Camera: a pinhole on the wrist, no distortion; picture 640 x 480 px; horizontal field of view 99.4 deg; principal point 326.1 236.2 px. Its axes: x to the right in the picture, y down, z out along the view. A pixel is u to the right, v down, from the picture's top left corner.
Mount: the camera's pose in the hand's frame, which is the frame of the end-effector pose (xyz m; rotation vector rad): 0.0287 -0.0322 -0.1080 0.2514 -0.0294 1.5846
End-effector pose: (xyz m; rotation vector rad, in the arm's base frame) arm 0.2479 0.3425 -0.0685 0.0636 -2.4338 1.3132
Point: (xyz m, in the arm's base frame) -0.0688 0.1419 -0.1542
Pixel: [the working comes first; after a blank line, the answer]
In the camera's frame: 0.1252 -0.1524 0.4188

407.3 137.5
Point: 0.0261 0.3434 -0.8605
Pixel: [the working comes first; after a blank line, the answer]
In the camera's frame: 0.8022 0.1479 0.4137

outside the picture
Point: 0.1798 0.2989 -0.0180
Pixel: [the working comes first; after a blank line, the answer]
In the camera's frame: 0.0065 -0.0258 0.1452

338.3 187.9
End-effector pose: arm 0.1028 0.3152 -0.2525 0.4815 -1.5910 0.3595
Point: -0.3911 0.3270 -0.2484
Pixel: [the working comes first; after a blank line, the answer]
In the camera's frame: 0.3830 0.0691 0.4605

551.8 276.9
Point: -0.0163 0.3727 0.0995
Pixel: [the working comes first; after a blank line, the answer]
In the camera's frame: 0.1844 -0.3021 0.1667

outside the picture
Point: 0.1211 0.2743 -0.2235
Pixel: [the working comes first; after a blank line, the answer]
In the camera's frame: 0.0093 0.0125 0.1100

349.0 267.1
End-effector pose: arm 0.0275 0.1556 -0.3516 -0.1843 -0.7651 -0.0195
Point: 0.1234 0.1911 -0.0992
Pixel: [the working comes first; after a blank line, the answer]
In the camera's frame: 0.0731 -0.1843 0.2451

407.0 32.2
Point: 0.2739 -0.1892 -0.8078
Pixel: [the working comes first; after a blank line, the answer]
In the camera's frame: -0.2877 0.1270 -0.4199

behind the camera
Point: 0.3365 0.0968 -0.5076
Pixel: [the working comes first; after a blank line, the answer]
In the camera's frame: -0.0159 -0.1148 -0.2113

behind the camera
